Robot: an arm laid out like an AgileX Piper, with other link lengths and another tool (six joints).
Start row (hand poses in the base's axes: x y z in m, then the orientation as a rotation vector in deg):
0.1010, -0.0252, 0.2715, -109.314, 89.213, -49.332
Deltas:
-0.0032, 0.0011, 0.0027, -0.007, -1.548, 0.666
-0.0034, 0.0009, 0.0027, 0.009, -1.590, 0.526
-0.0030, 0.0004, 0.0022, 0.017, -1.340, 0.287
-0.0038, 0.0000, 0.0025, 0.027, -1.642, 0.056
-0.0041, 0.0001, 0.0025, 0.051, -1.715, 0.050
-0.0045, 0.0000, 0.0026, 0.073, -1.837, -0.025
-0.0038, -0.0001, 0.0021, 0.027, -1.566, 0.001
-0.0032, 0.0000, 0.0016, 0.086, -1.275, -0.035
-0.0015, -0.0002, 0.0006, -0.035, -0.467, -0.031
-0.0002, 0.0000, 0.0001, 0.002, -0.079, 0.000
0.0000, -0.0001, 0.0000, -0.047, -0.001, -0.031
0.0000, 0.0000, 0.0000, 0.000, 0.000, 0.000
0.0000, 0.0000, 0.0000, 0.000, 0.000, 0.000
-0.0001, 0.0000, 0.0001, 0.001, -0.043, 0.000
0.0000, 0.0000, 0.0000, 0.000, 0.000, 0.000
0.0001, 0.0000, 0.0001, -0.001, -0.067, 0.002
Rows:
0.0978, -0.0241, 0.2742, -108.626, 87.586, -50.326
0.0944, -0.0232, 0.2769, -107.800, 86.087, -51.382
0.0914, -0.0228, 0.2791, -106.997, 84.991, -52.320
0.0876, -0.0228, 0.2816, -105.829, 83.960, -53.584
0.0835, -0.0227, 0.2841, -104.579, 82.891, -54.867
0.0790, -0.0227, 0.2867, -103.174, 81.825, -56.241
0.0752, -0.0228, 0.2888, -102.006, 80.878, -57.413
0.0720, -0.0228, 0.2904, -100.985, 80.157, -58.317
0.0705, -0.0230, 0.2910, -100.648, 79.892, -58.712
0.0703, -0.0230, 0.2911, -100.588, 79.844, -58.769
0.0703, -0.0231, 0.2911, -100.605, 79.861, -58.827
0.0703, -0.0231, 0.2911, -100.605, 79.861, -58.827
0.0703, -0.0231, 0.2911, -100.605, 79.861, -58.827
0.0702, -0.0231, 0.2912, -100.572, 79.835, -58.858
0.0702, -0.0231, 0.2912, -100.572, 79.835, -58.858
0.0703, -0.0231, 0.2913, -100.524, 79.792, -58.908

